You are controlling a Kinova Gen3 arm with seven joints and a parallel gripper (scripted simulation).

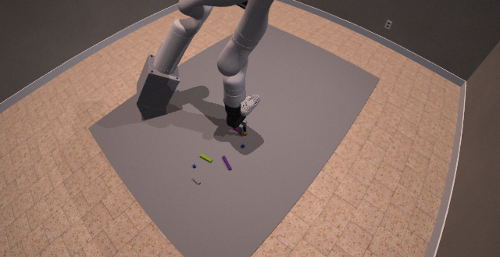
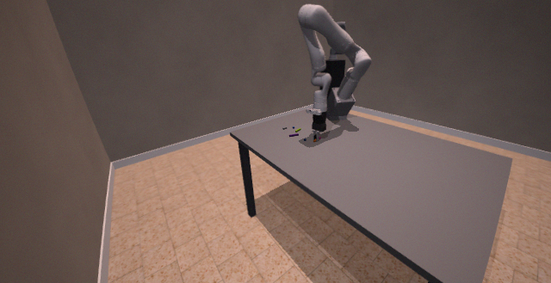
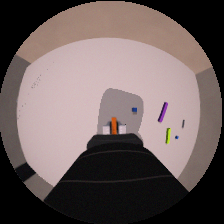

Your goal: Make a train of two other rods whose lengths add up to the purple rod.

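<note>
Now: the orange rod 10 mm below my hand. The rest, counted from my hand: purple rod (120 mm to the right, 80 mm ahead, 10 mm below); then magenta rod (30 mm behind, 10 mm to the right, 10 mm below); then lime rod (180 mm to the right, 20 mm ahead, 10 mm below).
</note>
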